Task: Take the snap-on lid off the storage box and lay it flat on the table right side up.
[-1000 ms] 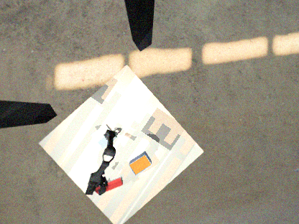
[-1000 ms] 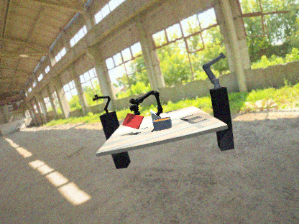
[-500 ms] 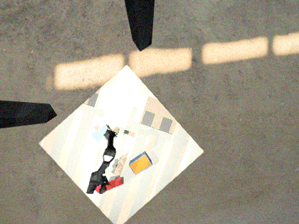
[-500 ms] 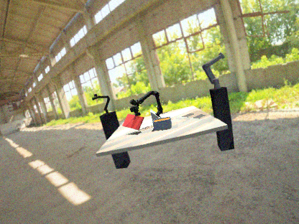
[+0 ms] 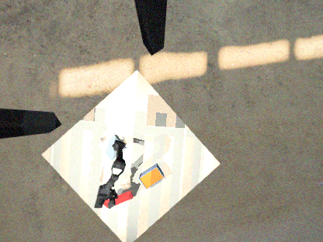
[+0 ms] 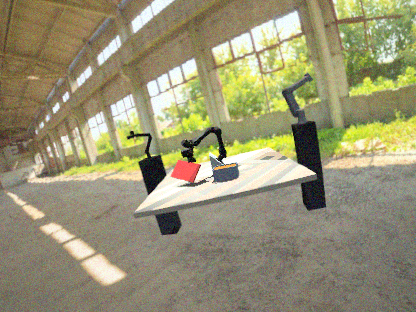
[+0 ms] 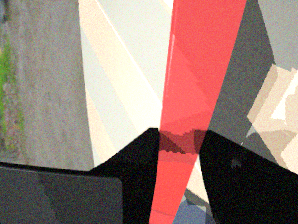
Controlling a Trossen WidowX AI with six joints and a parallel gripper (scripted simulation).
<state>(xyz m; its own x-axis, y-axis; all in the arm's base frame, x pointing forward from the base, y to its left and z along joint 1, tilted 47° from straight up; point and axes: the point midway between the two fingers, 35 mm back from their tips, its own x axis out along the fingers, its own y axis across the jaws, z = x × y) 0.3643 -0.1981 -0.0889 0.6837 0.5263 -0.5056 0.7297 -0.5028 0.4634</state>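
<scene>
Now: gripper tip 50 mm short of the red lid, 40 mm to the left of it and 50 mm above it. Also, from my gripper tip: storage box 60 mm ahead, 320 mm to the left, 130 mm below.
</scene>
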